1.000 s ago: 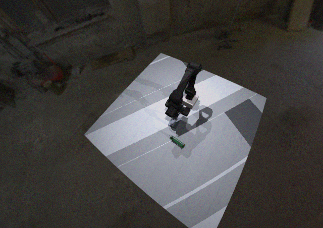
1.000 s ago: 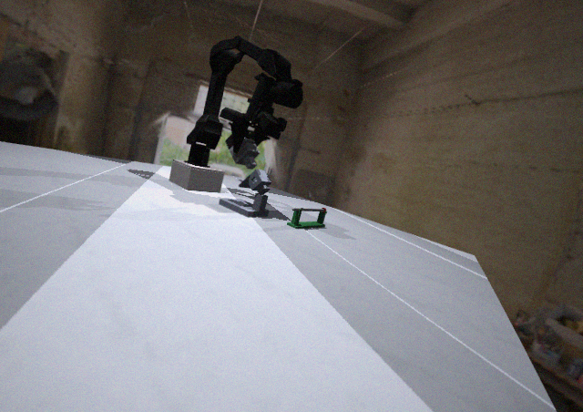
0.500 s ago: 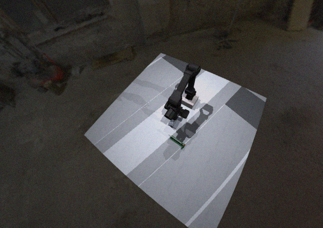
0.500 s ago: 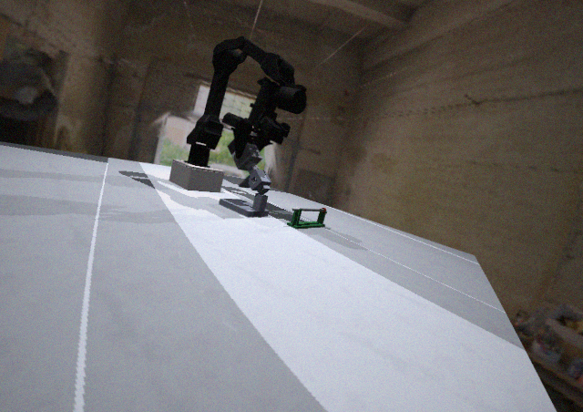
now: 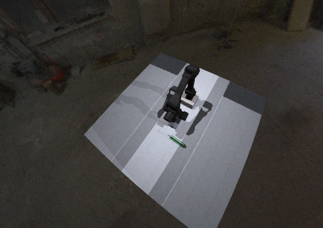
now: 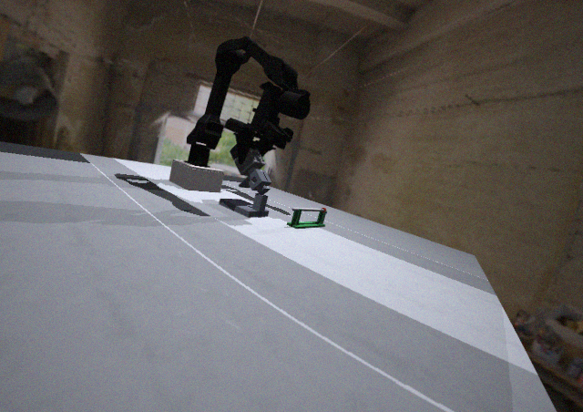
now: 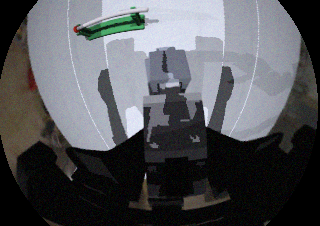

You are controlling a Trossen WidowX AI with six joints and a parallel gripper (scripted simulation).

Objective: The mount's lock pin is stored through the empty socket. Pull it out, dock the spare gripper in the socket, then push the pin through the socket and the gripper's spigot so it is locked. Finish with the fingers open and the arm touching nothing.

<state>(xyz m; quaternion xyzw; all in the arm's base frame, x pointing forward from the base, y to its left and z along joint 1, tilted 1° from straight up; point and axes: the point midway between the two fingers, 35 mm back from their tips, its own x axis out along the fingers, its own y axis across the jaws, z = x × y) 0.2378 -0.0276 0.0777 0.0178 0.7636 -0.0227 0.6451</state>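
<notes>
My gripper tip is 17 cm short of the green cradle, 9 cm to the right of it and 9 cm above it. Round my gripper tip: grey mount (5 cm ahead, 6 cm below); black spare gripper (1 cm ahead, 1 cm above).
</notes>
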